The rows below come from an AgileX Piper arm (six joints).
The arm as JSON. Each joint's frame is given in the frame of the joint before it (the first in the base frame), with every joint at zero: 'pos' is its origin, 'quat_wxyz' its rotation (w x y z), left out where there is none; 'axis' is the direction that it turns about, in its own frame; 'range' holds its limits. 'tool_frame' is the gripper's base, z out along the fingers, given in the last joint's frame.
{
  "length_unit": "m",
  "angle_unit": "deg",
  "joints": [
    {
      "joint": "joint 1",
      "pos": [
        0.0,
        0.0,
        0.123
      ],
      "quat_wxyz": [
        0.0,
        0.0,
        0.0,
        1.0
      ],
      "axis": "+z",
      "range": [
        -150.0,
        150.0
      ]
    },
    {
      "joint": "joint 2",
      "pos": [
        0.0,
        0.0,
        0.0
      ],
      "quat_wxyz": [
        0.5,
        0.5,
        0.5,
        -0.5
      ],
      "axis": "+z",
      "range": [
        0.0,
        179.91
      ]
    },
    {
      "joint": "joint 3",
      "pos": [
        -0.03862,
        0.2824,
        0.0
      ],
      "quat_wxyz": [
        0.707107,
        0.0,
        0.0,
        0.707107
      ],
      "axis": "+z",
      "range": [
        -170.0,
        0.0
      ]
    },
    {
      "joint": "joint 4",
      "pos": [
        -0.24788,
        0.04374,
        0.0
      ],
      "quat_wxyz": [
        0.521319,
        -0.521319,
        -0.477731,
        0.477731
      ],
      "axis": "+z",
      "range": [
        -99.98,
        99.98
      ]
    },
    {
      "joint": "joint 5",
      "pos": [
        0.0,
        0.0,
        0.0
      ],
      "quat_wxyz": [
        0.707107,
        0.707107,
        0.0,
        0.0
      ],
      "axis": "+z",
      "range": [
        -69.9,
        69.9
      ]
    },
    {
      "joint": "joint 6",
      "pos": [
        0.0,
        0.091,
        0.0
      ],
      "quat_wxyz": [
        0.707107,
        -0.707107,
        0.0,
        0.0
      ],
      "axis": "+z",
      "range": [
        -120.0,
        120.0
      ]
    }
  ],
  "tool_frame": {
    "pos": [
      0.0,
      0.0,
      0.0
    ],
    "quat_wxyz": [
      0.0,
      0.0,
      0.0,
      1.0
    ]
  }
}
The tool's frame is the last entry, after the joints.
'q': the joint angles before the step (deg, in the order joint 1, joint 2, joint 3, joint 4, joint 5, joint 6). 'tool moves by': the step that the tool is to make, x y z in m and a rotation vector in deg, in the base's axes. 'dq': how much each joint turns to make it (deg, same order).
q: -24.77 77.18 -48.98 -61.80 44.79 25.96
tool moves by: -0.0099 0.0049 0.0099 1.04 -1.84 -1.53
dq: -0.01 -2.91 0.01 3.20 1.50 -1.49
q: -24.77 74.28 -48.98 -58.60 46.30 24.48
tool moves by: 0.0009 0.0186 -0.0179 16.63 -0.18 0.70
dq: -0.01 -0.01 0.01 22.60 0.25 -12.44
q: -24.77 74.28 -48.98 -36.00 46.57 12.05
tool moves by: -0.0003 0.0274 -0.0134 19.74 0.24 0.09
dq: 0.00 -0.01 0.00 24.63 5.27 -12.05
